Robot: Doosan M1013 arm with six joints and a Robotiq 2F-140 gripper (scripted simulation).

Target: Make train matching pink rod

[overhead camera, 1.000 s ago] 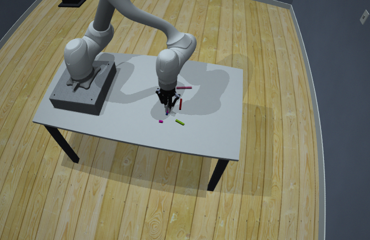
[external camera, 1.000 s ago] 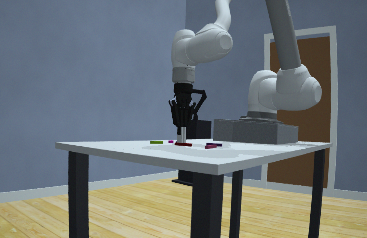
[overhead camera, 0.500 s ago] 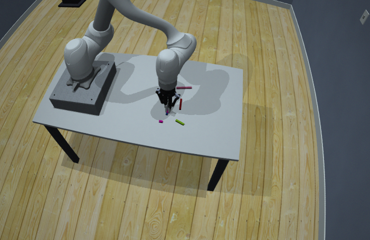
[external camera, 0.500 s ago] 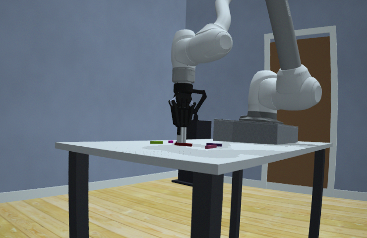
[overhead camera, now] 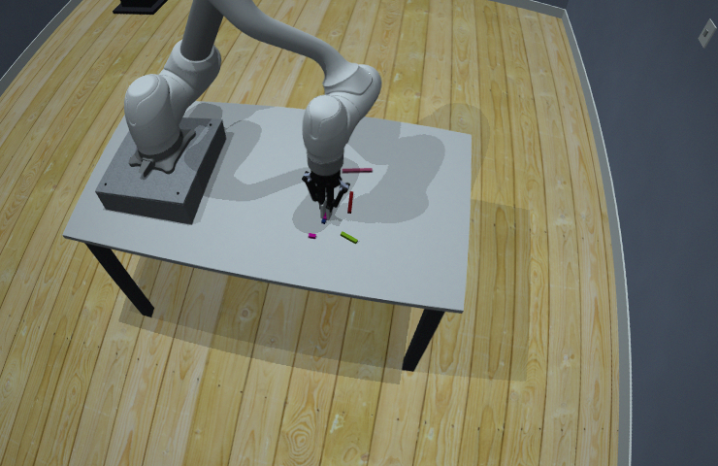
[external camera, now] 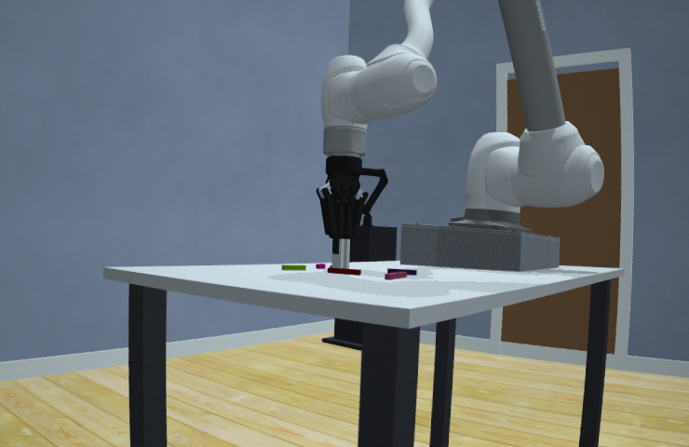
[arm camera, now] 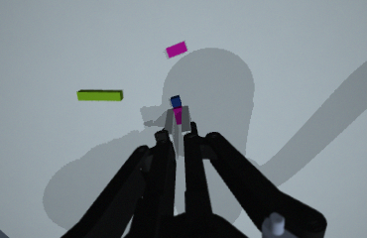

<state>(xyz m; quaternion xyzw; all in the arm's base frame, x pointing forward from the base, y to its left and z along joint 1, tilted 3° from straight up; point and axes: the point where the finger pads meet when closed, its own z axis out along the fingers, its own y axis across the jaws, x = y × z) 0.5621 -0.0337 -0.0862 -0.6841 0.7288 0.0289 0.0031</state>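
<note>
Right now the blue rod is 3 cm below my hand and 2 cm to the right of it. Round my hand: red rod (6 cm to the left, 5 cm ahead, 3 cm below); purple rod (12 cm to the left, 6 cm behind, 3 cm below); lime rod (8 cm ahead, 5 cm to the right, 3 cm below).
</note>
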